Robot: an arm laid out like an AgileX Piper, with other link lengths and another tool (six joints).
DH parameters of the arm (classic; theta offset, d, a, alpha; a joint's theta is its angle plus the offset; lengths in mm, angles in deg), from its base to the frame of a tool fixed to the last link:
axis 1: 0 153.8 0 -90
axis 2: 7.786 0 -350.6 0
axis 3: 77.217 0 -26.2 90
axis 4: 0 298.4 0 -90
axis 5: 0 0 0 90
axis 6: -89 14 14.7 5.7
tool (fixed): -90 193.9 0 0
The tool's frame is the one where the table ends.
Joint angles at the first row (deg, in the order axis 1, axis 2, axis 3, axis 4, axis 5, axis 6):
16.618, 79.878, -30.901, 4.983, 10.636, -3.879
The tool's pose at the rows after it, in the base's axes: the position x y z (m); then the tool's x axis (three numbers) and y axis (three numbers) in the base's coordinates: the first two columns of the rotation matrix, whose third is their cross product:
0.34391 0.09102 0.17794 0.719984 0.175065 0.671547 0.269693 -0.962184 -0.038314
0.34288 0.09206 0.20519 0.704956 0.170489 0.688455 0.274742 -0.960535 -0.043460
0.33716 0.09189 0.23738 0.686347 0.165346 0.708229 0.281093 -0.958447 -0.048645
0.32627 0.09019 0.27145 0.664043 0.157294 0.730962 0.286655 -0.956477 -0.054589
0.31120 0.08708 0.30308 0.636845 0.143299 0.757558 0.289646 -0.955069 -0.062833
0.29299 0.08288 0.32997 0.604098 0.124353 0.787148 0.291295 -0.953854 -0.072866
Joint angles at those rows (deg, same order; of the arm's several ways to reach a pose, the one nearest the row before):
16.603, 77.373, -32.799, 5.004, 13.909, -3.792
16.586, 73.993, -35.344, 4.992, 18.513, -3.713
16.570, 69.810, -38.095, 4.973, 23.863, -3.603
16.567, 65.137, -40.761, 4.958, 29.314, -3.344
16.567, 60.314, -42.817, 5.054, 33.875, -2.929
16.566, 55.390, -43.987, 5.262, 37.235, -2.452

